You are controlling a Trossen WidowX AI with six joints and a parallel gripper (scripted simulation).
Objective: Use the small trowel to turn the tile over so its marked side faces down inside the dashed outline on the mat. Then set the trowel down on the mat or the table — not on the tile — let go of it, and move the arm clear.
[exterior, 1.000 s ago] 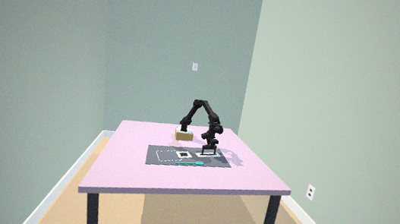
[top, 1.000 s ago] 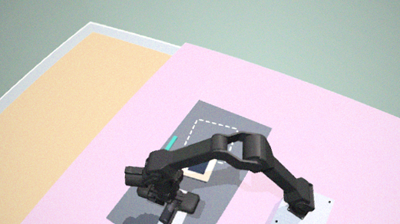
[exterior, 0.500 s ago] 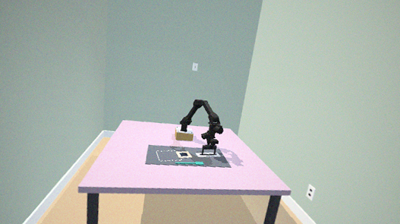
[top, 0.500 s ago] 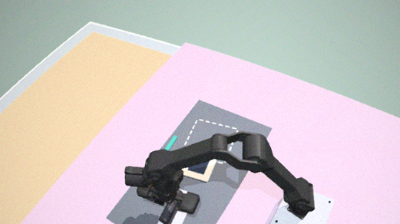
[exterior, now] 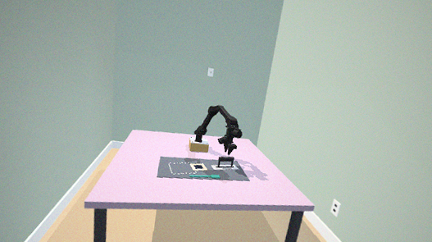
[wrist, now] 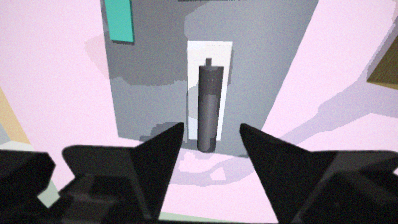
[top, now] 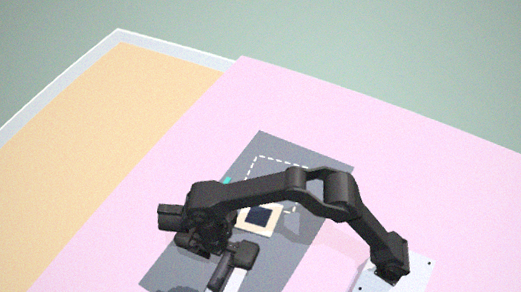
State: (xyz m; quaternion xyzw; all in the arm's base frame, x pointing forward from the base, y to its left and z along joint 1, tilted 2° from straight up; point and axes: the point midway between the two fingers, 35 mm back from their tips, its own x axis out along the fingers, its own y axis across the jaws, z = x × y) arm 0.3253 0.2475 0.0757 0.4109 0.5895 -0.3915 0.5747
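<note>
My gripper tip is 70 mm short of the grey mat, 170 mm to the left of it and 130 mm above it. From my gripper tip the other things lie so: tile: 70 mm ahead, 200 mm to the right, 110 mm below; teal trowel: 200 mm ahead, 120 mm to the right, 110 mm below.
</note>
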